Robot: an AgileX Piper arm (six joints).
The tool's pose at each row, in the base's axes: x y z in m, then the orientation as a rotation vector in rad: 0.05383 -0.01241 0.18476 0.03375 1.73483 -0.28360; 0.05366 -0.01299 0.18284 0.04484 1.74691 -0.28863; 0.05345 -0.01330 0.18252 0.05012 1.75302 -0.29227; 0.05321 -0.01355 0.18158 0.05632 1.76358 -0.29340; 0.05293 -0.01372 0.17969 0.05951 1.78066 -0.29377; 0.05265 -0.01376 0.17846 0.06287 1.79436 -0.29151; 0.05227 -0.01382 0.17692 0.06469 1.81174 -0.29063; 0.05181 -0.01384 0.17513 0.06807 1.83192 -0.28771; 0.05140 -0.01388 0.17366 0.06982 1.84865 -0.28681; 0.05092 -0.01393 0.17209 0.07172 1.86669 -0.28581; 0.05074 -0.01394 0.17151 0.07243 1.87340 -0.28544; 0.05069 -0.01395 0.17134 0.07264 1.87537 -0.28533
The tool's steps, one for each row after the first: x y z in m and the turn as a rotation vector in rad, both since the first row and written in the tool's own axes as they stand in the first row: 0.00198 -0.00027 0.00025 0.00833 0.01354 0.00348; 0.00237 -0.00055 0.00017 0.01307 0.02043 0.00439; 0.00336 -0.00068 0.00013 0.01619 0.03168 0.00695; 0.00528 -0.00057 0.00019 0.01647 0.04896 0.00738; 0.00653 -0.00045 0.00012 0.01544 0.06277 0.00969; 0.00811 -0.00032 0.00000 0.01411 0.08011 0.00986; 0.00994 -0.00011 -0.00016 0.01202 0.10030 0.01194; 0.01145 0.00002 -0.00032 0.01072 0.11699 0.01210; 0.01308 0.00015 -0.00053 0.00931 0.13499 0.01228; 0.01368 0.00021 -0.00061 0.00880 0.14168 0.01234; 0.01385 0.00022 -0.00063 0.00864 0.14365 0.01236
